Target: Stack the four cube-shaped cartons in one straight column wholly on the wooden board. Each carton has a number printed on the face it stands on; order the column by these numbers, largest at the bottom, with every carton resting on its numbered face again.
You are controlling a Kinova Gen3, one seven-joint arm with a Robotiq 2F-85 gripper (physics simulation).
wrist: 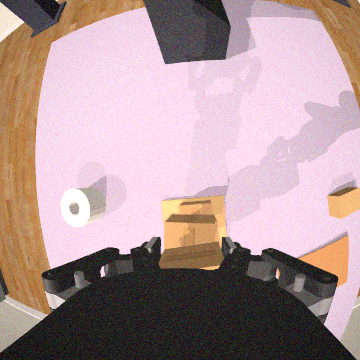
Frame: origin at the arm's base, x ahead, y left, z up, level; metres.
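Seen in the pictures: gripper, fingertip midpoint: (190, 247).
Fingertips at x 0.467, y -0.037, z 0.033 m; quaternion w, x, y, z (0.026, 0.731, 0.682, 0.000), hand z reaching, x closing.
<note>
Offsets run from my fingertips to a thing's middle. "spot": to the spot under its first point. Level surfaces: height alone.
My gripper (190, 247) is at the bottom of the wrist view, shut on a brown carton @[0.002 m left, 0.031 m ahead, 0.008 m up] (191, 256); the carton's lower part is hidden by the gripper body. Just beyond it is the pale wooden board @[spot: 0.049 m left, 0.008 m back, 0.196 m down] (220, 205). Over the board shows a light-brown carton @[0.005 m right, 0.012 m ahead, 0.061 m down] (190, 233), with part of another carton @[0.002 m left, 0.005 m ahead, 0.169 m down] (196, 209) behind and apparently below it; their exact contact is hidden. A fourth carton @[spot: 0.320 m left, 0.018 m ahead, 0.165 m down] (342, 205) stands on the pink mat at the right edge, apart from the board. No printed number is readable.
A white roll @[0.231 m right, 0.024 m back, 0.175 m down] (82, 207) lies left on the pink mat @[0.208 m down] (115, 90). A flat orange sheet or panel @[0.288 m left, 0.190 m ahead, 0.206 m down] (332, 257) is at lower right. A large dark block (192, 37) stands at the top middle. Wooden floor (17, 150) shows at the left. Arm shadows cross the mat.
</note>
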